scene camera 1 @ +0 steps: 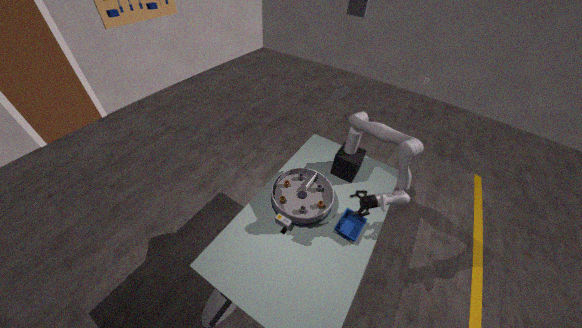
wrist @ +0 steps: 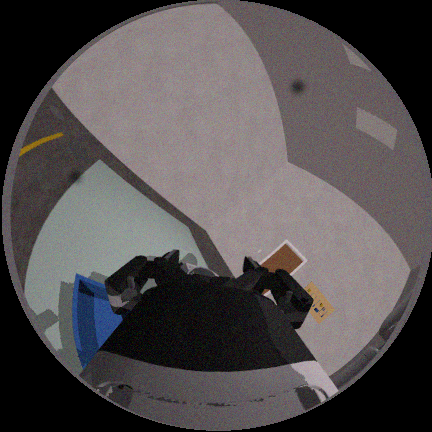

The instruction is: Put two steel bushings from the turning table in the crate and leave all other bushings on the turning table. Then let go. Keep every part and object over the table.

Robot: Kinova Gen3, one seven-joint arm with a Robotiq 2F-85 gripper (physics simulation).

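Frame: origin at the arm's base, x up, y left, z back, level; millimetres.
Where they show: gripper, between the fingertips: (scene camera 1: 350,205) (wrist: 210,260); arm's base, origin of its link: (scene camera 1: 350,150).
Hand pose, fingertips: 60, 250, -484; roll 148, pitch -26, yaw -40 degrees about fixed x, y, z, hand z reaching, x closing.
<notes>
Things, the pixels of their centre, and the offset from my fingertips, as dx, dy, dz. "spot": a spot on its surface instead.
- grey round turning table, middle of its body: (scene camera 1: 302,195) -211, -326, +12
- blue crate, middle of its body: (wrist: 108,332) (scene camera 1: 350,225) -238, +44, +44
- pale bar, a spot on its surface: (scene camera 1: 311,180) spot: -169, -339, +129
- small white box, a spot on its surface: (scene camera 1: 283,220) spot: -205, -293, -226
The grey round turning table (scene camera 1: 292,191) carries several bushings around its hub. Grey steel-looking bushings (scene camera 1: 302,209) (scene camera 1: 320,188) (scene camera 1: 301,177) stand at its front, right and back. Copper-coloured bushings (scene camera 1: 286,184) (scene camera 1: 282,199) (scene camera 1: 321,204) stand between them. The blue crate (scene camera 1: 351,227) (wrist: 85,320) stands to the right of the turning table; no bushing shows in its visible part. My gripper (scene camera 1: 354,203) (wrist: 210,260) is open and empty, tilted sideways above the table beyond the crate, with its fingers towards the turning table. The gripper body hides part of the crate in the wrist view.
A pale bar (scene camera 1: 311,180) reaches over the back of the turning table and may hide something there. A small white box (scene camera 1: 283,220) on a black foot stands at its front rim. The black arm base (scene camera 1: 348,162) stands behind. The table's right edge runs close past the crate.
</notes>
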